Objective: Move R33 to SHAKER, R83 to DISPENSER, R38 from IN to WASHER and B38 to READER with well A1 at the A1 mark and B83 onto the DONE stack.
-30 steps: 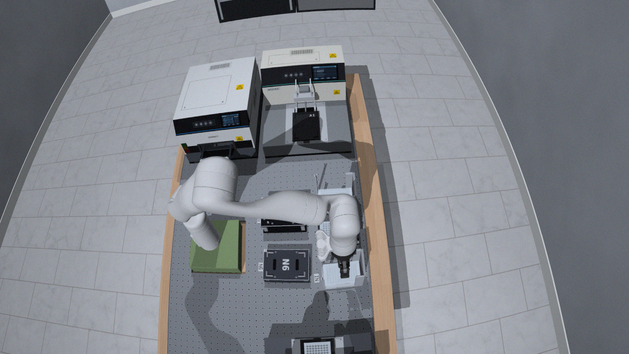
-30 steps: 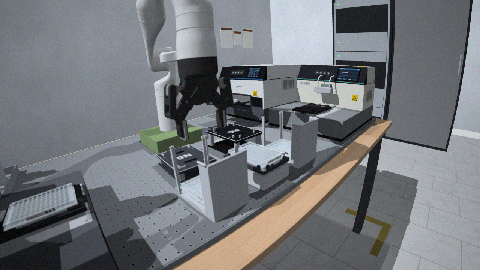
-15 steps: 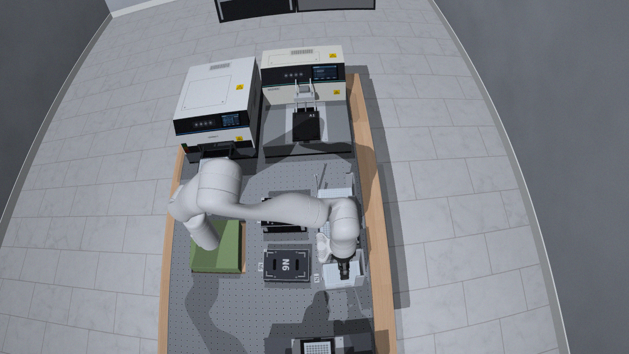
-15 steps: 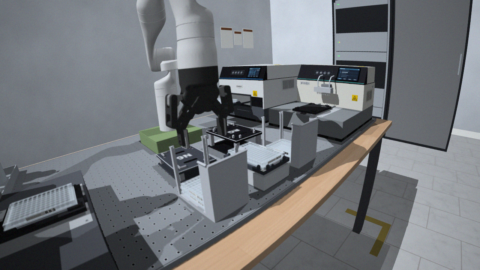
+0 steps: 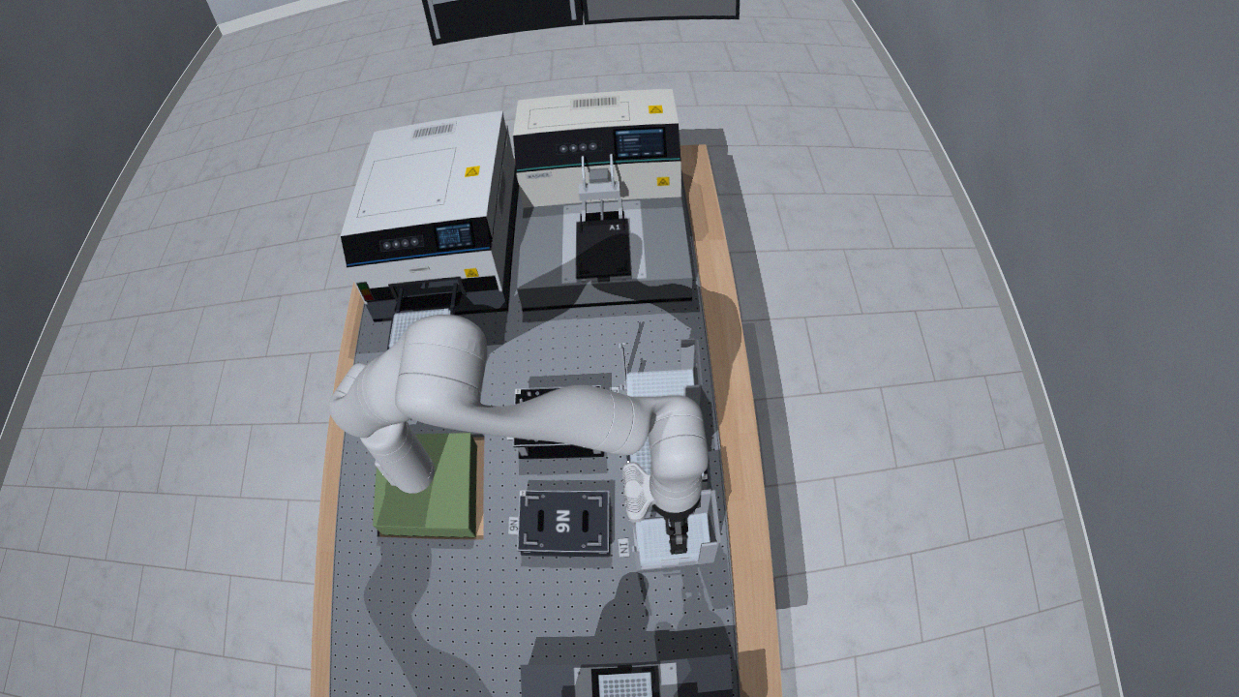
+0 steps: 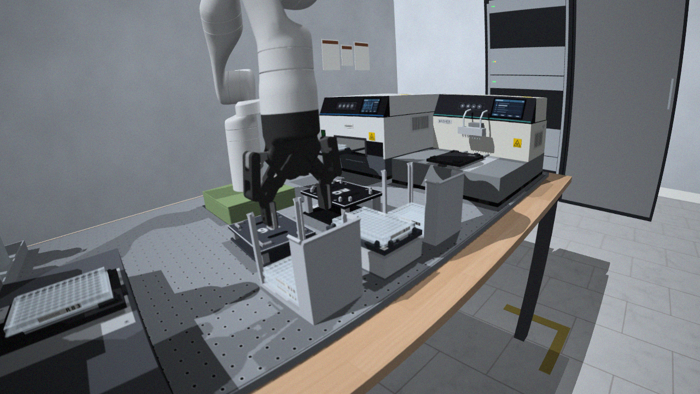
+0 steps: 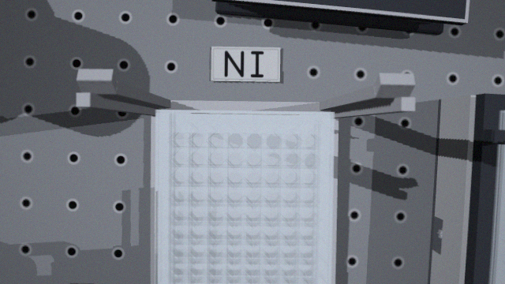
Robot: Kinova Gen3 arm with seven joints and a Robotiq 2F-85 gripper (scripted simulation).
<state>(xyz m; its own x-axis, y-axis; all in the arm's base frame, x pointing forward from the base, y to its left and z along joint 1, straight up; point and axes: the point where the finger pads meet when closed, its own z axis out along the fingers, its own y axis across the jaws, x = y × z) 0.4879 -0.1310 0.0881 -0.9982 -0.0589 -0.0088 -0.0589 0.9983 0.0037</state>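
Right now the plate R38 is 100 mm below my hand. The rest, counted from my hand: RG nest (200 mm behind, 240 mm to the left, 70 mm below); plate R33 (10 mm behind, 150 mm to the left, 70 mm below); plate B83 (10 mm behind, 300 mm to the left, 100 mm below).
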